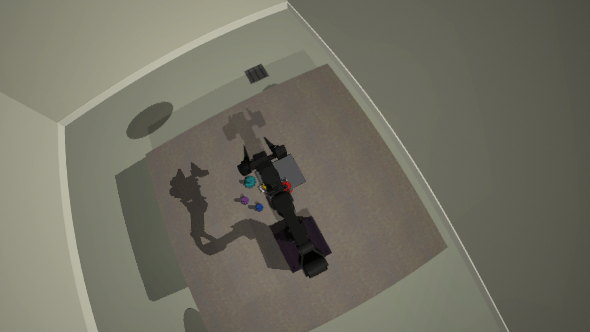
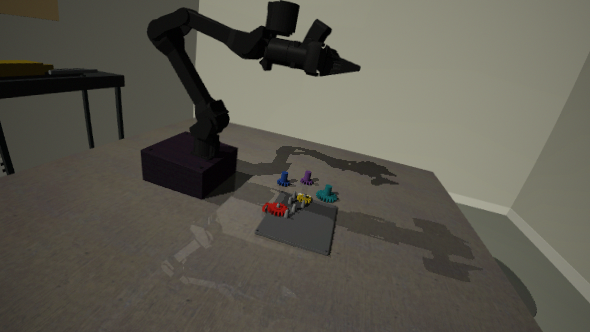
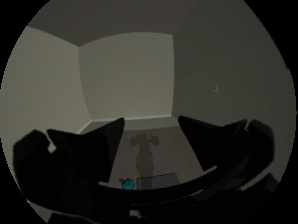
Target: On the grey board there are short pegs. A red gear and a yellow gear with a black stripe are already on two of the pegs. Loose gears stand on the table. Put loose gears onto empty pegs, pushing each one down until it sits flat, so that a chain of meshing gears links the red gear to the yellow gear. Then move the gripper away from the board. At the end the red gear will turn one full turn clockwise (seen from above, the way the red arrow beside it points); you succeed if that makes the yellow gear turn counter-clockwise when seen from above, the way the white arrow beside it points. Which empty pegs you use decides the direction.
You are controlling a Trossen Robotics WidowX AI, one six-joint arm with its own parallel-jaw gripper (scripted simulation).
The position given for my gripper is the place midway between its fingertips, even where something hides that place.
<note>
My gripper (image 2: 359,68) is open and holds nothing.
My gripper is seen too in image 1 (image 1: 254,142) and in image 3 (image 3: 152,119).
</note>
